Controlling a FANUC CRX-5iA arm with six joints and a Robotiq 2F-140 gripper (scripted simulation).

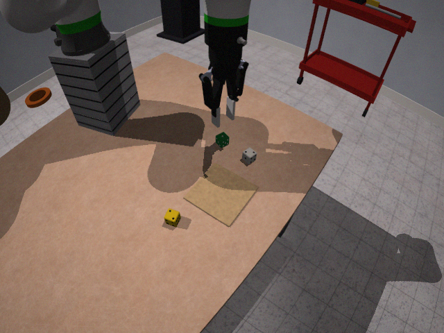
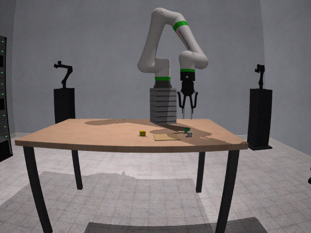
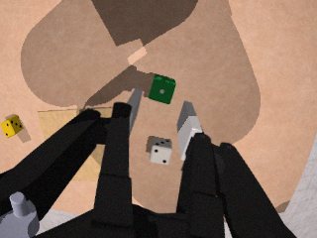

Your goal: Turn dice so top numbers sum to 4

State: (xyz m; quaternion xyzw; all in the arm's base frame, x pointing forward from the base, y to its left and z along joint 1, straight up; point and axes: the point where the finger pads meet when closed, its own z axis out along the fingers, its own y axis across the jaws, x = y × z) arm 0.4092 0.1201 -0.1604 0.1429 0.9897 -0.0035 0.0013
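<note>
The green die lies 11 cm below my hand. From my hand the other things lie so: white die 11 cm below, 10 cm ahead; yellow die 28 cm to the right, 11 cm below, 5 cm ahead; tan mat 14 cm to the right, 12 cm below, 10 cm ahead.
</note>
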